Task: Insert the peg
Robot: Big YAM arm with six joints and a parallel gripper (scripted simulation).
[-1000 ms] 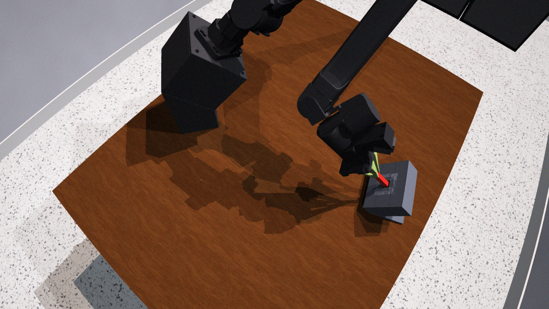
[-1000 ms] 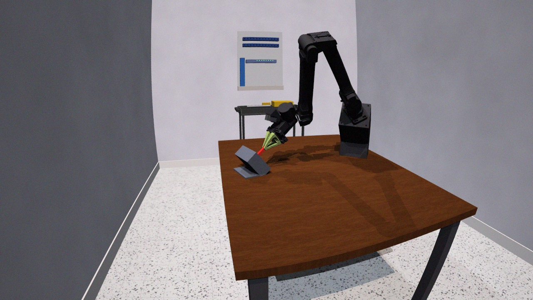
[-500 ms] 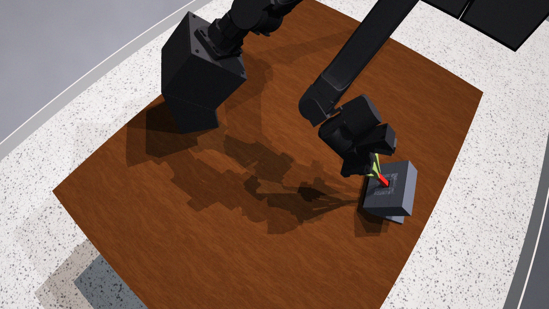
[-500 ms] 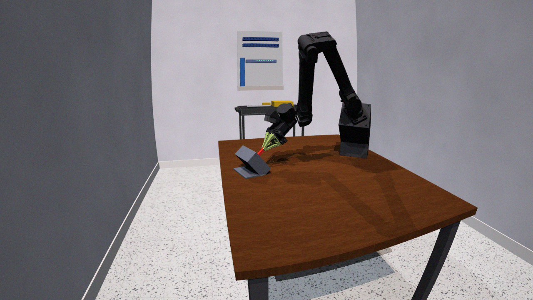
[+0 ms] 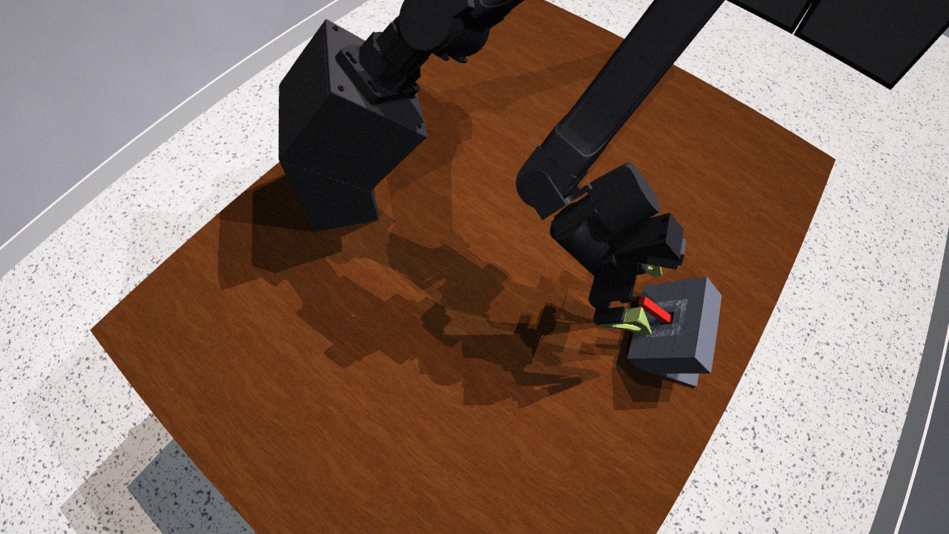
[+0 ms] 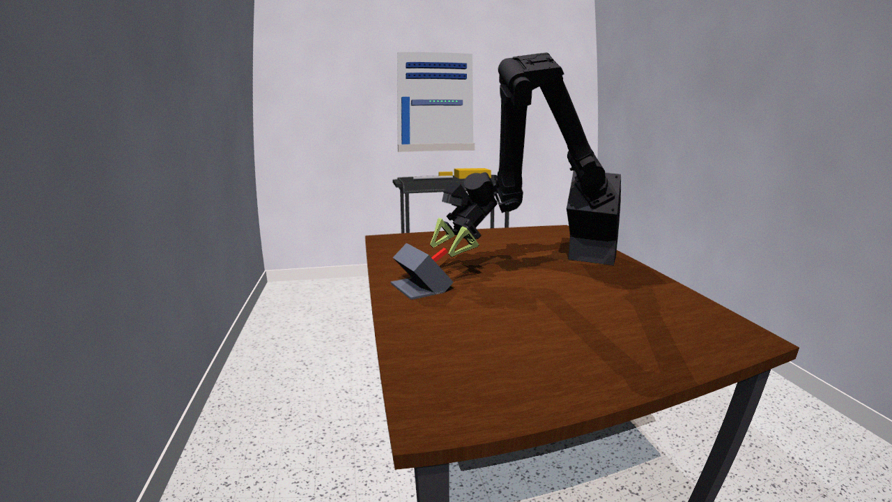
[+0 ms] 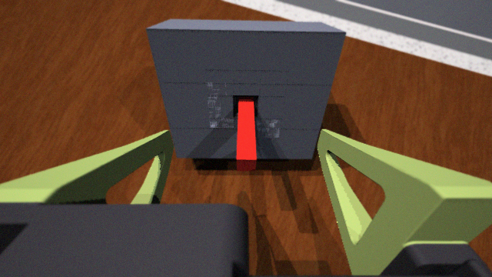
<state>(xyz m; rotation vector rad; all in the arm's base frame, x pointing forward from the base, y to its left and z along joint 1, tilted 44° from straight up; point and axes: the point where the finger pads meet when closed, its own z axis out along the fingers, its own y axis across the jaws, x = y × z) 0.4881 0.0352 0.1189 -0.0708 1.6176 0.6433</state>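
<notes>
My gripper is now 2 cm short of the red peg, 1 cm to the right of it and 3 cm above it.
</notes>
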